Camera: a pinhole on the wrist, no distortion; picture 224 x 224 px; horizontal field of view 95.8 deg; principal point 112.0 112.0 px. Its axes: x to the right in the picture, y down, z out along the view. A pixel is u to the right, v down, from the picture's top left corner.
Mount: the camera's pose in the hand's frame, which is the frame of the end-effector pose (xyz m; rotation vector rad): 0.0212 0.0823 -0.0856 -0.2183 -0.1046 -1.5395
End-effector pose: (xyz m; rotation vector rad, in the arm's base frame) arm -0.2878 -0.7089 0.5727 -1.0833 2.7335 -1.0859
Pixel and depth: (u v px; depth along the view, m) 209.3 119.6 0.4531
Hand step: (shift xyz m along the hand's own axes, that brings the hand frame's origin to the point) 0.1005 -0.2503 0.4429
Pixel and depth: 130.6 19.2 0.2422
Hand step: -0.1820 0.0848 0.1765
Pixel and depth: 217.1 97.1 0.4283
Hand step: 0.0022 -0.2660 0.4278
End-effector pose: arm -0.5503 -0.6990 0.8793 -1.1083 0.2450 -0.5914
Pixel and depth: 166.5 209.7 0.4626
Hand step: 0.5066 -0.0589 0.3834
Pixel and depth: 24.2 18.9 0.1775
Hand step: -0.1342 0.2667 0.0685
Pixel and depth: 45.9 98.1 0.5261
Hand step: -0.0252 0.5255 0.3633
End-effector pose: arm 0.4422 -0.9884 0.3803 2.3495 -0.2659 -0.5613
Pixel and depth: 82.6 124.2 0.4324
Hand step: 0.0993 0.2950 0.3070
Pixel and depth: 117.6 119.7 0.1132
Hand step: 0.0379 0.0996 0.0255
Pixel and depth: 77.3 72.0 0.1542
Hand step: -0.0305 0.1647 0.0587
